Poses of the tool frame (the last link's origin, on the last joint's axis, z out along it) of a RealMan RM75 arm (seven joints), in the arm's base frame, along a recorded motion.
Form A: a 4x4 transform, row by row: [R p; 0 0 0 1], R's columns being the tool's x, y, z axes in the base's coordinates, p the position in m. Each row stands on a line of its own.
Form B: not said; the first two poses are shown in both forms.
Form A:
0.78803 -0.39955 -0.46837 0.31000
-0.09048 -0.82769 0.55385 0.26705
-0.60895 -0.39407 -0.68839 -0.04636
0 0 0 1
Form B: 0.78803 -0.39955 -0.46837; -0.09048 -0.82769 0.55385; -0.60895 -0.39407 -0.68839; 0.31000 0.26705 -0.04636
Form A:
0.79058 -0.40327 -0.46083 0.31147
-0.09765 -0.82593 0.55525 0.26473
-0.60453 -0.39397 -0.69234 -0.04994
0 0 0 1
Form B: 0.79058 -0.40327 -0.46083; -0.09765 -0.82593 0.55525; -0.60453 -0.39397 -0.69234; 0.31147 0.26473 -0.04994
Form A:
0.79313 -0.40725 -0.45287 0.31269
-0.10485 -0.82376 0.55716 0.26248
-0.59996 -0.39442 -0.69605 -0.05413
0 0 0 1
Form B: 0.79313 -0.40725 -0.45287; -0.10485 -0.82376 0.55716; -0.59996 -0.39442 -0.69605; 0.31269 0.26248 -0.05413
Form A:
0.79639 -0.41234 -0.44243 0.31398
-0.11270 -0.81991 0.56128 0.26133
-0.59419 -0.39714 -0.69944 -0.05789
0 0 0 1
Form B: 0.79639 -0.41234 -0.44243; -0.11270 -0.81991 0.56128; -0.59419 -0.39714 -0.69944; 0.31398 0.26133 -0.05789
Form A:
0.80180 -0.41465 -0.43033 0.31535
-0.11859 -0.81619 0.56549 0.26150
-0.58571 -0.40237 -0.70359 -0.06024
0 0 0 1
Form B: 0.80180 -0.41465 -0.43033; -0.11859 -0.81619 0.56549; -0.58571 -0.40237 -0.70359; 0.31535 0.26150 -0.06024
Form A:
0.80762 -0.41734 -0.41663 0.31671
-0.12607 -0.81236 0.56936 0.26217
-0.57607 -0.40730 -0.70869 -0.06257
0 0 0 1
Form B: 0.80762 -0.41734 -0.41663; -0.12607 -0.81236 0.56936; -0.57607 -0.40730 -0.70869; 0.31671 0.26217 -0.06257
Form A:
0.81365 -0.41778 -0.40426 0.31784
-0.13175 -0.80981 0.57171 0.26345
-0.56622 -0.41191 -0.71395 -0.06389
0 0 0 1
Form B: 0.81365 -0.41778 -0.40426; -0.13175 -0.80981 0.57171; -0.56622 -0.41191 -0.71395; 0.31784 0.26345 -0.06389
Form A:
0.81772 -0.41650 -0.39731 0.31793
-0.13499 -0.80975 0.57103 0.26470
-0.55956 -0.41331 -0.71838 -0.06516
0 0 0 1
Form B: 0.81772 -0.41650 -0.39731; -0.13499 -0.80975 0.57103; -0.55956 -0.41331 -0.71838; 0.31793 0.26470 -0.06516
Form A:
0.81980 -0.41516 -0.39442 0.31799
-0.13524 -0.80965 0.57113 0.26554
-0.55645 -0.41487 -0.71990 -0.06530
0 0 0 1
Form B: 0.81980 -0.41516 -0.39442; -0.13524 -0.80965 0.57113; -0.55645 -0.41487 -0.71990; 0.31799 0.26554 -0.06530
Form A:
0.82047 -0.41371 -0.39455 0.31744
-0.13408 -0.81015 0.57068 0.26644
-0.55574 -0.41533 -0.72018 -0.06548
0 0 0 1
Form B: 0.82047 -0.41371 -0.39455; -0.13408 -0.81015 0.57068; -0.55574 -0.41533 -0.72018; 0.31744 0.26644 -0.06548
